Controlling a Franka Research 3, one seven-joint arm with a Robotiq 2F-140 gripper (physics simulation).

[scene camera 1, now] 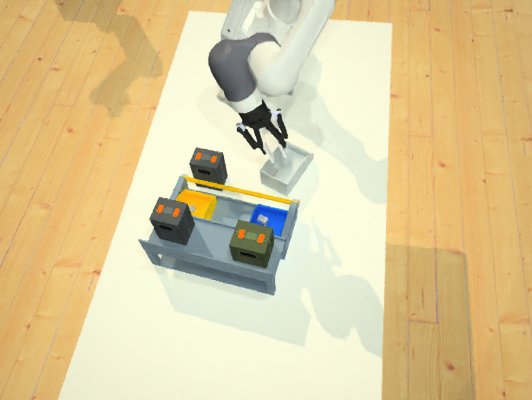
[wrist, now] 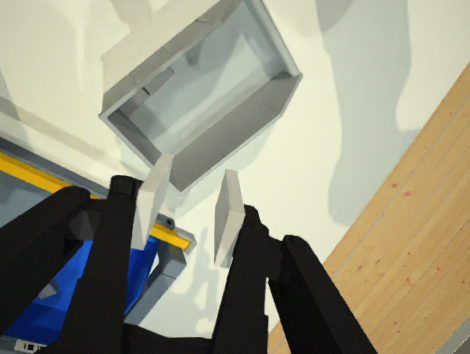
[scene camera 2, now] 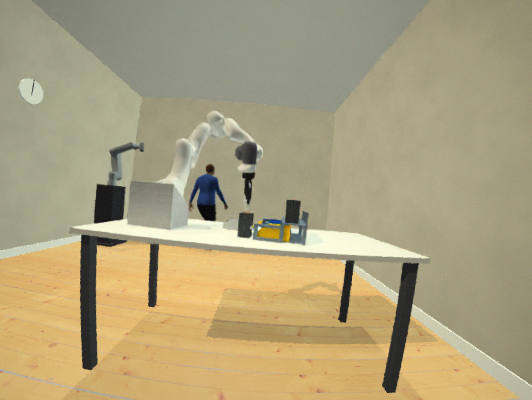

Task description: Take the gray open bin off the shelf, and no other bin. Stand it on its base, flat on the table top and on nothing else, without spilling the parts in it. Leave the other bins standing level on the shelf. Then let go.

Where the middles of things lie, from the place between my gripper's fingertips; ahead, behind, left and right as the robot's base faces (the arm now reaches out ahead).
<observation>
I see my gripper 6 cm past the gray open bin (scene camera 1: 290,170), 2 cm to the right of it and 12 cm above it. Round my hand: green case (scene camera 1: 262,251) 30 cm ahead, 3 cm to the right.
</observation>
